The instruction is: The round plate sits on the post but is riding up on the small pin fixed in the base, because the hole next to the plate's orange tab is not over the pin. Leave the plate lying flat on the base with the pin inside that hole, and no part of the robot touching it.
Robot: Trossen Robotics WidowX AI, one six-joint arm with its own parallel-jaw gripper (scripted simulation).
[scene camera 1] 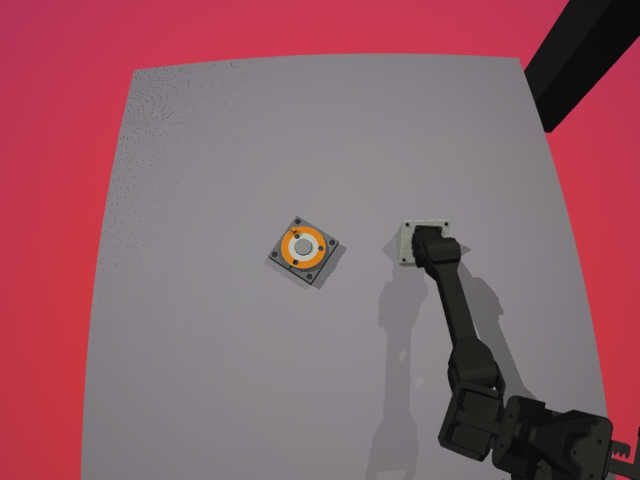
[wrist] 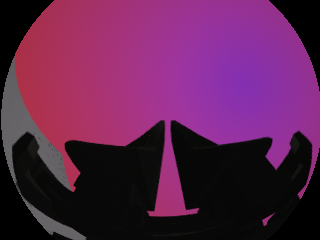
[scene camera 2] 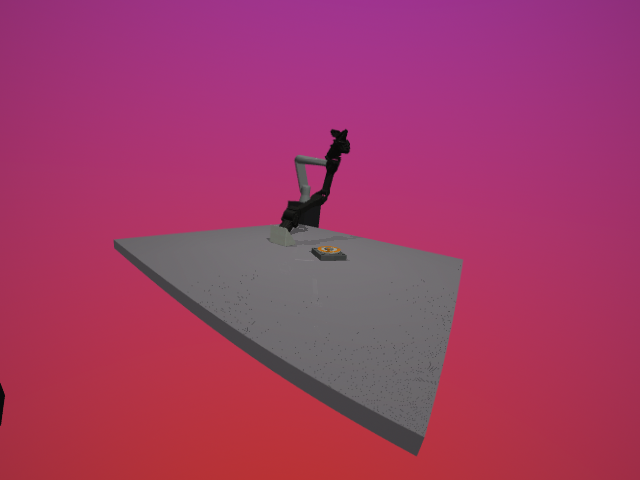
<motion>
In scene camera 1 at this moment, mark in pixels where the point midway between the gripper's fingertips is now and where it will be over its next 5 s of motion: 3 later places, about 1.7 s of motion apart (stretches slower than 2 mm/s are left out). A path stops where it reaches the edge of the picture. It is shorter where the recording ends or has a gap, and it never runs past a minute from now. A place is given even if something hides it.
The gripper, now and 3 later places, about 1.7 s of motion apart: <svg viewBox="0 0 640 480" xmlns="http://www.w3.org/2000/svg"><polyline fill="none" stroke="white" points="524,432 298,217 285,234 282,255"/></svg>
</motion>
